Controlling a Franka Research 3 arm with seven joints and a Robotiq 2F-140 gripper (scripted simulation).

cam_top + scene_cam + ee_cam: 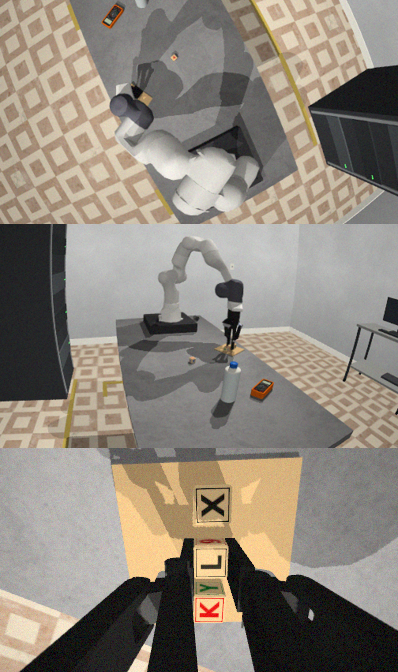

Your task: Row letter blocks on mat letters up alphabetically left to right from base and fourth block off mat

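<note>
Now: hand 40 mm above the tan mat. From my hand the other things lie so: white bottle: 490 mm ahead, 270 mm to the right, 40 mm above; then red k block: 40 mm to the left, 20 mm below, 20 mm behind.
</note>
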